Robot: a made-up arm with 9 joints. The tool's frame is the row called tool.
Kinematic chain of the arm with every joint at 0, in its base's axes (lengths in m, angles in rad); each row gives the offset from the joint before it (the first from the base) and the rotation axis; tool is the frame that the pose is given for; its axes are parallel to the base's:
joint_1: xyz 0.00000 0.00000 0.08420 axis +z
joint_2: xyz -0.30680 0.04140 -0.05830 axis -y
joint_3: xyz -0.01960 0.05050 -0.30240 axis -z
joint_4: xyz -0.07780 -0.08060 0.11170 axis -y
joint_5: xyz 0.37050 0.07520 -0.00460 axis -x
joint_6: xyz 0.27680 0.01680 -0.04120 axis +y
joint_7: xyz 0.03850 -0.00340 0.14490 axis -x
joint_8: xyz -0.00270 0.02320 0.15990 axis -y
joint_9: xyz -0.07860 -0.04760 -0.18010 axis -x
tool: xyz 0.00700 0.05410 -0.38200
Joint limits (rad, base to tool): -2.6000..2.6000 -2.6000..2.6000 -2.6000..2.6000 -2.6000..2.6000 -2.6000..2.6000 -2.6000..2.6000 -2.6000..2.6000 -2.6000..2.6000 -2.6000..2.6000
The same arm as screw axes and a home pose.
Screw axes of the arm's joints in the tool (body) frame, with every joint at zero. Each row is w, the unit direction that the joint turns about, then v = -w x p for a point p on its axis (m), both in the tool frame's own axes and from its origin. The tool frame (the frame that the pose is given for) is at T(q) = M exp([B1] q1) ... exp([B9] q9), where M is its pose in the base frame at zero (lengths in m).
B1 = (0, 0, 1, -0.1296, 0.2073, 0)
B2 = (0, -1, 0, 0.4938, 0, 0.5141)
B3 = (0, 0, -1, 0.0377, -0.5337, 0)
B4 = (0, -1, 0, 0.3031, 0, 0.6115)
B5 = (-1, 0, 0, 0, -0.2985, -0.0431)
B6 = (0, 1, 0, -0.2573, 0, 0.0358)
B7 = (-1, 0, 0, 0, -0.4022, -0.0297)
B8 = (0, -1, 0, 0.5621, 0, -0.0716)
B9 = (-1, 0, 0, 0, -0.382, -0.0541)
M: xyz 0.2073 0.1296 -0.4679 (m) rpy 0 0 0 (rad, as in URDF)
Joint limits (rad, base to tool): -2.6..2.6 -2.6..2.6 -2.6..2.6 -2.6..2.6 -2.6..2.6 -2.6..2.6 -2.6..2.6 -2.6..2.6 -2.6..2.6

